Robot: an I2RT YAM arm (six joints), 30 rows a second.
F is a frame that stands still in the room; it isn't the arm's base.
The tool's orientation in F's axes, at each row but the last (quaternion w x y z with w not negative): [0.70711, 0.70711, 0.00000, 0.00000]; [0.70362, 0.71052, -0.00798, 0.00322]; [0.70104, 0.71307, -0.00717, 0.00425]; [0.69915, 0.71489, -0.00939, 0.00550]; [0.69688, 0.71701, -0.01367, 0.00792]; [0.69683, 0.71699, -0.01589, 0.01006]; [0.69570, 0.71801, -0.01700, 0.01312]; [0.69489, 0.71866, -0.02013, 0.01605]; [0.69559, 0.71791, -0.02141, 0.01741]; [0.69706, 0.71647, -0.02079, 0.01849]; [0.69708, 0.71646, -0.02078, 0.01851]
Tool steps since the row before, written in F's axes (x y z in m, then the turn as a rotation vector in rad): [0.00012, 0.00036, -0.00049, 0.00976, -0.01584, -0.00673]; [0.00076, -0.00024, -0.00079, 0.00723, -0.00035, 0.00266]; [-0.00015, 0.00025, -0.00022, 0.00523, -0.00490, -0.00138]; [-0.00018, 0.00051, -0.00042, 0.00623, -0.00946, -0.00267]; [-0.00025, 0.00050, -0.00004, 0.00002, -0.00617, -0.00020]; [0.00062, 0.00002, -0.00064, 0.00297, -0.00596, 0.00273]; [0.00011, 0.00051, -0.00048, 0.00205, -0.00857, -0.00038]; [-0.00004, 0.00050, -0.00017, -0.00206, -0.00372, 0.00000]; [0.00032, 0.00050, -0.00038, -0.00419, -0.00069, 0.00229]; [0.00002, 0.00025, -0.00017, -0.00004, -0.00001, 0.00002]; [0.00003, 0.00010, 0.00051, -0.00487, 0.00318, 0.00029]
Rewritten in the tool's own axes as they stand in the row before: [0.00012, -0.00049, -0.00036, 0.00976, -0.00673, 0.01584]; [0.00075, -0.00080, 0.00024, 0.00727, 0.00255, 0.00028]; [-0.00015, -0.00022, -0.00025, 0.00523, -0.00138, 0.00490]; [-0.00019, -0.00043, -0.00050, 0.00623, -0.00259, 0.00948]; [-0.00026, -0.00005, -0.00050, 0.00007, -0.00003, 0.00617]; [0.00060, -0.00066, -0.00001, 0.00312, 0.00279, 0.00586]; [0.00009, -0.00050, -0.00050, 0.00208, -0.00020, 0.00857]; [-0.00005, -0.00018, -0.00049, -0.00203, 0.00023, 0.00373]; [0.00030, -0.00041, -0.00049, -0.00405, 0.00254, 0.00064]; [0.00001, -0.00018, -0.00025, -0.00004, 0.00002, 0.00001]; [0.00006, 0.00050, -0.00011, -0.00486, 0.00047, -0.00317]
